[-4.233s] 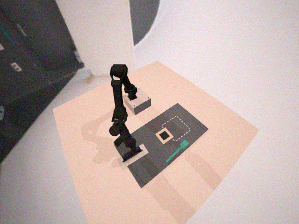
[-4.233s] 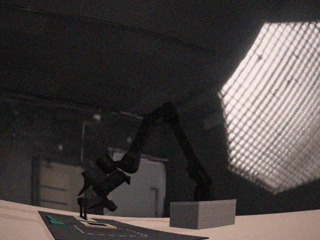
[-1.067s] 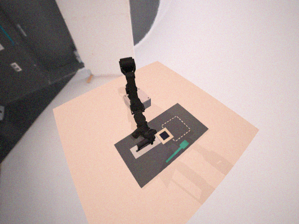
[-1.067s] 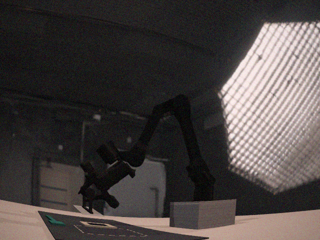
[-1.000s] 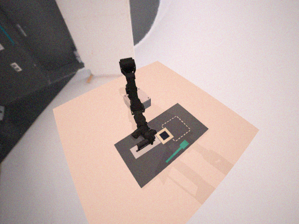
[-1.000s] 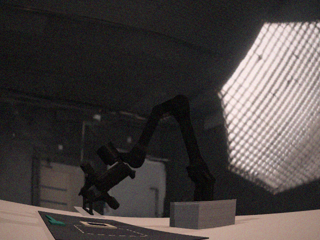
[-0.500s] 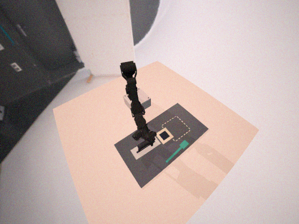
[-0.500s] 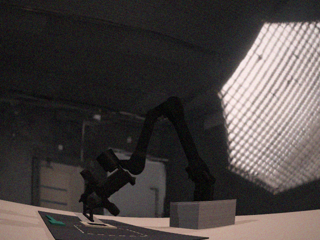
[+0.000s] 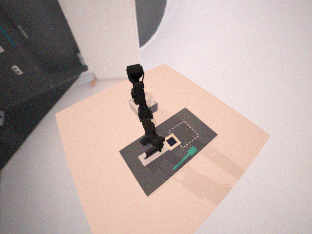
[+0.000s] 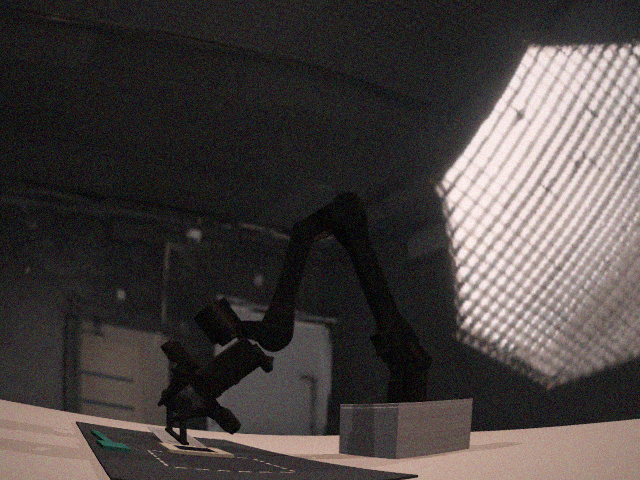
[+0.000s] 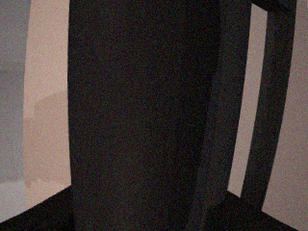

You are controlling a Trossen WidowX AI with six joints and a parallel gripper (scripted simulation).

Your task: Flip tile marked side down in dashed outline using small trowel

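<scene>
Now: gripper tip 12 cm to the right of the cream tile, 5 cm above it and 3 cm past it. From my gripper tip the other things lie so: green trowel (15 cm to the left, 11 cm ahead, 5 cm below); dark mat (11 cm to the left, 7 cm below, 3 cm behind).
</scene>
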